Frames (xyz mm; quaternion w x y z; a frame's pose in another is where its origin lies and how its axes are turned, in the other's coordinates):
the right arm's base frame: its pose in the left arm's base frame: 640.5 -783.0 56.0 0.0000 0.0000 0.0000 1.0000
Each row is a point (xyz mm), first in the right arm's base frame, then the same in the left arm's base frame.
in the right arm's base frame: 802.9 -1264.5 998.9
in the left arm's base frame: -162.4 481.5 1054.9
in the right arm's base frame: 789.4 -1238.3 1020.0
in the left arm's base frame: -148.9 455.3 1076.0
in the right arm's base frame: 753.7 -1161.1 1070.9
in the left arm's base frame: -113.2 378.1 1126.9
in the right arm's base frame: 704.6 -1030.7 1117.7
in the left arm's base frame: -64.1 247.7 1173.7
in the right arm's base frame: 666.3 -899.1 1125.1
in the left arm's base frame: -25.8 116.1 1181.1
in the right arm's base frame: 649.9 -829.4 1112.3
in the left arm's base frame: -9.4 46.4 1168.3
